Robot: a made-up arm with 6 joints.
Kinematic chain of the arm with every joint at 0, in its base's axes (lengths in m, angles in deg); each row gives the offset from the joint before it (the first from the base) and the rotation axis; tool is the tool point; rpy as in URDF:
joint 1: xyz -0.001 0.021 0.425 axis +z
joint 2: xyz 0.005 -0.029 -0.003 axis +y
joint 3: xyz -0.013 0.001 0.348 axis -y
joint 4: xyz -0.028 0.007 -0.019 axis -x
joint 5: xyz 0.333 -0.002 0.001 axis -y
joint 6: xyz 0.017 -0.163 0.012 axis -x
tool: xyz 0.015 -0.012 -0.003 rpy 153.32 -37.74 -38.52
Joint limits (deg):
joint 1: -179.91..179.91
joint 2: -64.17..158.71
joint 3: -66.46..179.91
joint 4: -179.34..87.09
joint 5: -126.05..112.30
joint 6: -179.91..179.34
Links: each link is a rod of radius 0.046 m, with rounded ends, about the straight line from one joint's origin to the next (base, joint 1, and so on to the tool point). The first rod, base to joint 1, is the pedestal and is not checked.
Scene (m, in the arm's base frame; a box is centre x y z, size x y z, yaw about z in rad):
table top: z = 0
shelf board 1: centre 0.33 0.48 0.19 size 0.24 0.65 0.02 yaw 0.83
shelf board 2: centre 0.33 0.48 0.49 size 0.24 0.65 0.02 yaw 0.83
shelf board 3: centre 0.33 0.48 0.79 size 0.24 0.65 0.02 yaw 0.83
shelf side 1: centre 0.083 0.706 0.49 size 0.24 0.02 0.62 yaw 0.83
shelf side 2: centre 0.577 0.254 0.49 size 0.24 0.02 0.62 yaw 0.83
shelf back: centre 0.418 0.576 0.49 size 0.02 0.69 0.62 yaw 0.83
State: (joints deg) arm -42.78 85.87 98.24 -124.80 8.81 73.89
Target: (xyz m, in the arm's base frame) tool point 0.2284 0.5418 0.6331
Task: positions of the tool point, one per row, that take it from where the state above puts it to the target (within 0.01 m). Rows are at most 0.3 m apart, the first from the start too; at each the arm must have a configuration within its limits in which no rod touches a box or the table.
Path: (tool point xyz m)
1: 0.5916 -0.3459 0.6110
2: 0.5058 -0.2373 0.8619
3: 0.2935 -0.1602 1.0386
4: 0.0194 -0.1718 1.0791
5: -0.2109 -0.2722 0.9695
6: 0.0137 -0.1975 1.0117
7: 0.1708 -0.0366 0.9858
8: 0.2253 0.1532 0.9008
9: 0.1828 0.3080 0.7750
10: 0.0836 0.3835 0.6331
11: 0.1608 0.4379 0.6288
12: 0.2095 0.4940 0.6267
13: 0.2284 0.5418 0.6331

